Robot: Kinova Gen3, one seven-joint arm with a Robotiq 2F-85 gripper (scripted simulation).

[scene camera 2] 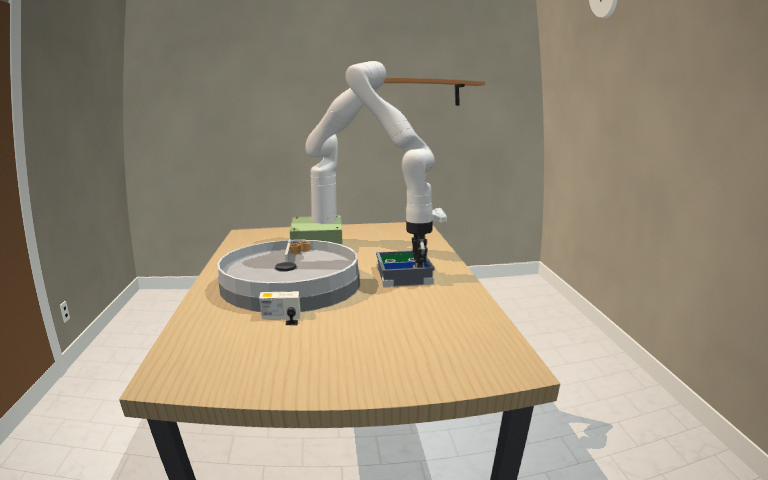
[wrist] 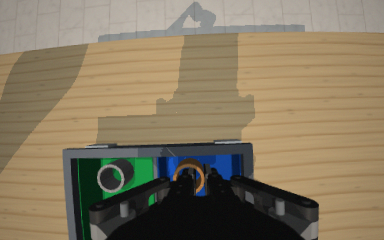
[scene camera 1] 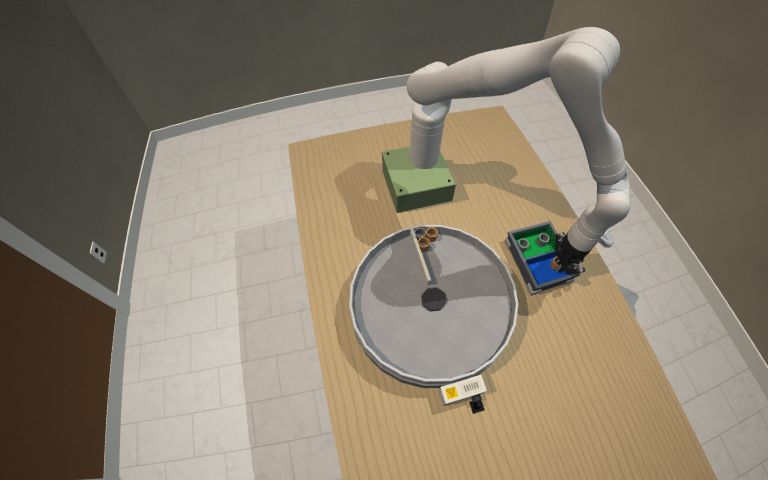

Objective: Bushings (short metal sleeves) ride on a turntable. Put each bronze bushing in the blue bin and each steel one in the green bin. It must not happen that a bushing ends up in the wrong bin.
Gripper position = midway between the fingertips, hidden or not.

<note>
In view: my gripper [scene camera 1: 557, 268], a steel bushing [wrist: 106, 180] and a turntable [scene camera 1: 451, 327].
My gripper shows as well in scene camera 2 [scene camera 2: 419, 274] and in the wrist view [wrist: 199, 172]. The turntable is seen too in scene camera 2 [scene camera 2: 260, 267].
</note>
